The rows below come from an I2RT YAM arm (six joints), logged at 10 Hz.
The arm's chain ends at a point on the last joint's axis. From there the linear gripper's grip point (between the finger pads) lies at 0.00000 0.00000 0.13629 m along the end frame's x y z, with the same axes.
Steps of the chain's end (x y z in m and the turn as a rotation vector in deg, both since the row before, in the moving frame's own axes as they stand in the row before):
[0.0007, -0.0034, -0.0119, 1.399, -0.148, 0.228]
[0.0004, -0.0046, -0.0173, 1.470, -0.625, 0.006]
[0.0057, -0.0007, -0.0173, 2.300, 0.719, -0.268]
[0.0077, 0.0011, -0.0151, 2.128, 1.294, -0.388]
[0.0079, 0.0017, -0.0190, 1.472, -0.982, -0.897]
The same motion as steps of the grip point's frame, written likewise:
[0.0004, -0.0067, -0.0119, 1.399, -0.148, 0.228]
[-0.0011, -0.0081, -0.0174, 1.470, -0.625, 0.006]
[0.0074, -0.0062, -0.0174, 2.300, 0.719, -0.268]
[0.0108, -0.0040, -0.0152, 2.128, 1.294, -0.388]
[0.0055, -0.0018, -0.0191, 1.472, -0.982, -0.897]

